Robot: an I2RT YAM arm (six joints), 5 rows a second.
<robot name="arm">
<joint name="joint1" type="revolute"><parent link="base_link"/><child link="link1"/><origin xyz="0 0 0.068"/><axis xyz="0 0 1"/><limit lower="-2.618" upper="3.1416"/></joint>
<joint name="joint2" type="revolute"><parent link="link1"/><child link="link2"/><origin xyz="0.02 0.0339 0.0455" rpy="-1.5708 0 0"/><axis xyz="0 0 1"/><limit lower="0" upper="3.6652"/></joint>
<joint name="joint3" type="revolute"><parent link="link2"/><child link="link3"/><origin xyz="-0.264 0 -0.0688" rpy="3.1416 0 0"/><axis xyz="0 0 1"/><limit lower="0" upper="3.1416"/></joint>
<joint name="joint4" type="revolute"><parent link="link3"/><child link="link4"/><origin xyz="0.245 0.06 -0.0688"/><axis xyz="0 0 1"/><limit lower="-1.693" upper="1.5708"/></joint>
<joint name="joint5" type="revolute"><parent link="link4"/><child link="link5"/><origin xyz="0.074 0.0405 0.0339" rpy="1.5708 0 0"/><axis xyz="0 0 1"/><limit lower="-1.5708" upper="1.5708"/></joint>
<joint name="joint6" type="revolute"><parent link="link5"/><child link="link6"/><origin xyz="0.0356 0 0.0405" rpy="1.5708 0 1.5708"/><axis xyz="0 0 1"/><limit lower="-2.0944" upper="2.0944"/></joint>
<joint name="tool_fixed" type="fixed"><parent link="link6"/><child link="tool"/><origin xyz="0 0 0" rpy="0 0 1.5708"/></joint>
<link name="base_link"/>
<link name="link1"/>
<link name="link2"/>
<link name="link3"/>
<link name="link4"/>
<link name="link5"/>
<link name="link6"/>
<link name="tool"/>
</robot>
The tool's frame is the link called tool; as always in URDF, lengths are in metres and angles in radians.
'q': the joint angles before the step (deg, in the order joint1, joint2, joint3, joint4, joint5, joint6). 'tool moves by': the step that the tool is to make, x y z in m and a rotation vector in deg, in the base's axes. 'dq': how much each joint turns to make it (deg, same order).
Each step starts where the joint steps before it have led.
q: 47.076 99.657 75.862 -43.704 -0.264 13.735
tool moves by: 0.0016 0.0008 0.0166 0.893 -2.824 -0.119
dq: 0.039 -1.075 2.099 -0.593 1.400 -0.445
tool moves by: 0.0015 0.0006 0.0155 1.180 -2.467 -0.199
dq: -0.013 -0.901 2.004 -0.353 0.982 -0.279
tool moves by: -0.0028 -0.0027 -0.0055 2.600 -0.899 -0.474
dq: -0.042 -1.598 -3.574 4.465 -0.765 0.915
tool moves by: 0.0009 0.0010 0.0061 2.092 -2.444 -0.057
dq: 0.040 -0.894 -0.330 2.635 0.361 -0.110
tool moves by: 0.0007 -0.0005 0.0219 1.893 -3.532 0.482
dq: -0.063 -1.500 2.396 -0.061 0.744 -1.194
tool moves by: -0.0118 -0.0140 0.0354 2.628 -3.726 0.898
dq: -0.148 -5.211 1.486 -2.173 0.054 -1.400
